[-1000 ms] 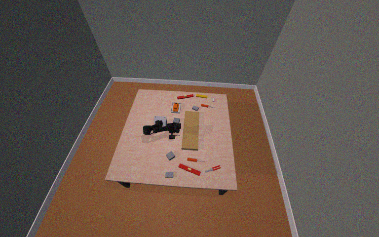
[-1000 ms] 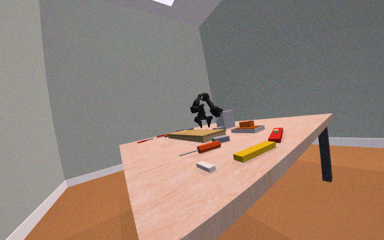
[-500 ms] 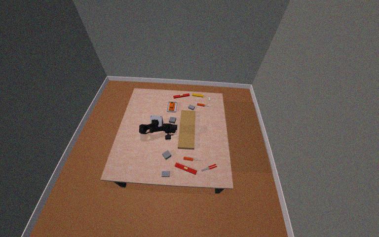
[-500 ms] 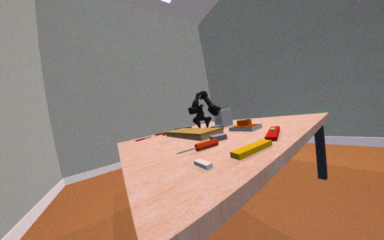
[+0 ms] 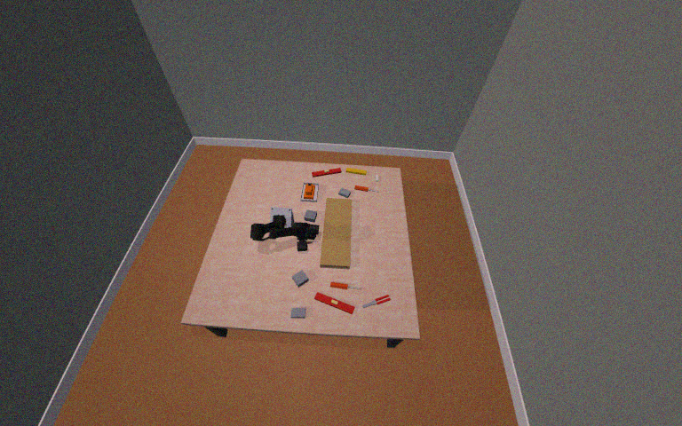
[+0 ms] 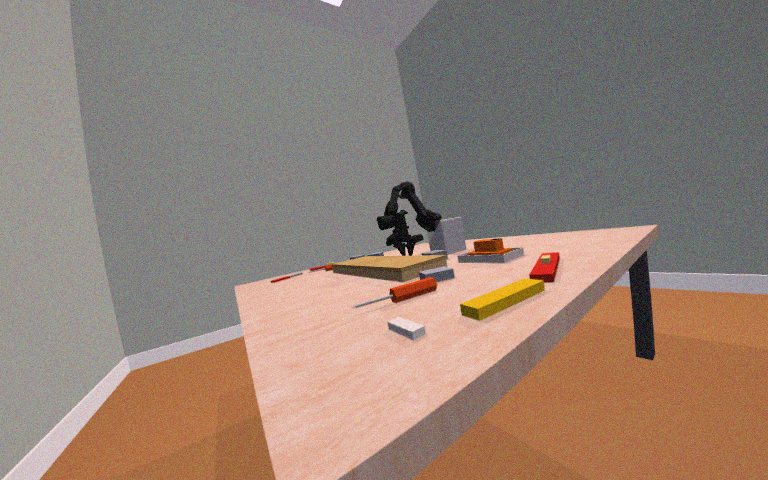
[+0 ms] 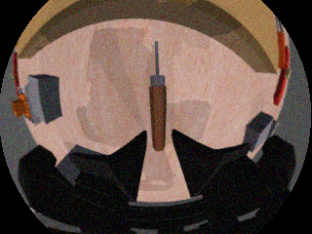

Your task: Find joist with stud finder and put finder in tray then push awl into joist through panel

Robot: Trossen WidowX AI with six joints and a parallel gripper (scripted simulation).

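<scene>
Now: gripper tip 50 mm short of the awl. From my gripper tip the other things lie so: grey tray (60 mm ahead, 430 mm to the left, 10 mm above); then square indicator (70 mm ahead, 460 mm to the left, 60 mm above); then stud finder (60 mm ahead, 440 mm to the left, 50 mm above).
</scene>
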